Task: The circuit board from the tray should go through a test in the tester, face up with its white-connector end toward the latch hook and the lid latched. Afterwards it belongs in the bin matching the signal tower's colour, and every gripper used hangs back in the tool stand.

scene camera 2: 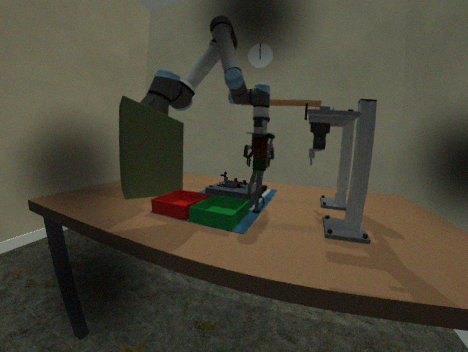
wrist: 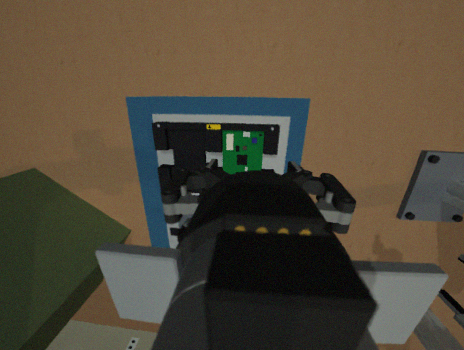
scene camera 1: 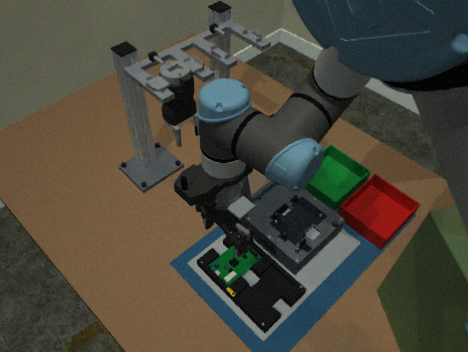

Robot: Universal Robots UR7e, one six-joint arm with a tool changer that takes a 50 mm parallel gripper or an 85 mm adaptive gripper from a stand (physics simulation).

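Frame: origin at the arm's base, x back, y down, z right, level; centimetres.
Where they show: hand, tool point: [scene camera 2: 260, 130]; arm's base, link origin: [scene camera 2: 151, 115].
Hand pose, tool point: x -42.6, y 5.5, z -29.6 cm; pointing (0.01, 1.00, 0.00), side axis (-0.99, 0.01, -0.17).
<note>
Things, the pixels of their top centre, and the offset from my tool point. "spot": a spot on its surface instead.
- green circuit board, top centre: [wrist: 241, 162] [scene camera 1: 235, 260] dx +1.3, dy +27.3, dz +2.5 cm
- black tray, surface spot: [wrist: 190, 142] [scene camera 1: 254, 299] spot: dx +11.2, dy +28.3, dz +0.9 cm
- grey tester, surface spot: [scene camera 1: 320, 237] spot: dx +8.9, dy +24.1, dz +21.3 cm
- lid, surface spot: [scene camera 2: 255, 187] spot: dx -6.5, dy +24.1, dz +16.2 cm
- signal tower, surface spot: [scene camera 2: 260, 152] spot: dx -13.4, dy +9.1, dz +29.6 cm
The green circuit board [scene camera 1: 227, 263] [wrist: 250, 154] lies face up in the black tray [scene camera 1: 265, 300] [wrist: 190, 142], its white connector toward the yellow label's edge. My adaptive gripper [scene camera 1: 225, 231] [wrist: 254, 167] is open and empty above the board, its fingers apart. The grey tester [scene camera 1: 320, 237] [scene camera 2: 212, 190] holds no board; its latch hook [scene camera 1: 304, 245] is at the side away from the lid. The lid [scene camera 2: 255, 187] stands raised, mostly hidden by the arm in scene camera 1. The signal tower [scene camera 2: 260, 152] shows dim red and green segments; no lit lamp can be told.
The green bin [scene camera 1: 335, 177] [scene camera 2: 220, 212] and red bin [scene camera 1: 380, 207] [scene camera 2: 175, 204] stand beside the tester. The tool stand [scene camera 1: 132, 100] [scene camera 2: 361, 170] rises at the other side, with the parallel gripper [scene camera 1: 179, 102] [scene camera 2: 319, 135] hanging in it. A green panel [scene camera 2: 150, 155] [wrist: 55, 235] stands near the robot.
</note>
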